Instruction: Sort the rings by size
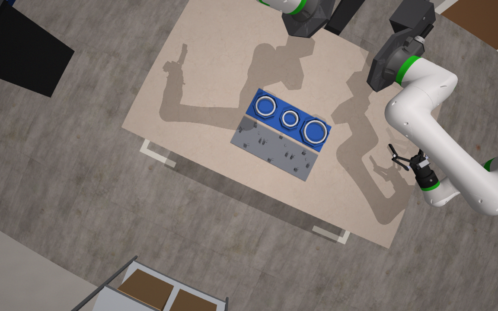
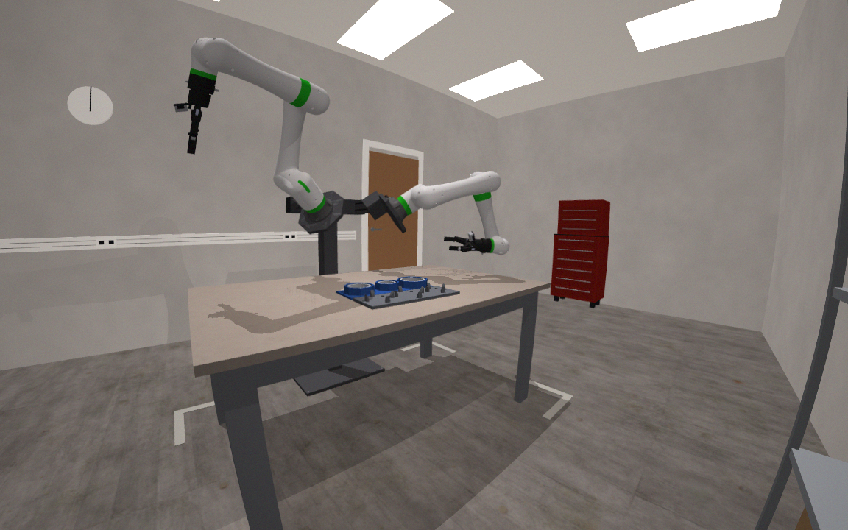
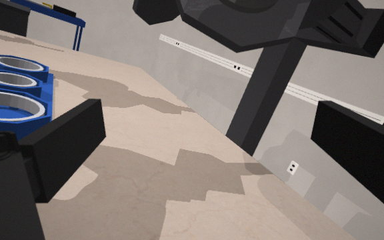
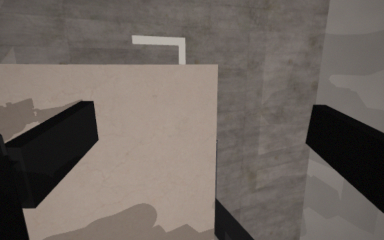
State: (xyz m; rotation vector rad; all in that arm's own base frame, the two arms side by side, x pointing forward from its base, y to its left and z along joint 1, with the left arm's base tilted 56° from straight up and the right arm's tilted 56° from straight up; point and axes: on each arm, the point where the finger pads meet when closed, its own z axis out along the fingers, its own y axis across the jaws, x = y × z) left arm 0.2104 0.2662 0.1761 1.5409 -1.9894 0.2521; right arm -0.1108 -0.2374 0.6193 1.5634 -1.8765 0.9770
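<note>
The grey holder plate is 370 mm ahead of my left hand, 500 mm to the right of it and 200 mm below it. From my left hand the other things lie so: blue pallet: 190 mm ahead, 510 mm to the right, 190 mm below; then small ring: 190 mm ahead, 520 mm to the right, 180 mm below.
</note>
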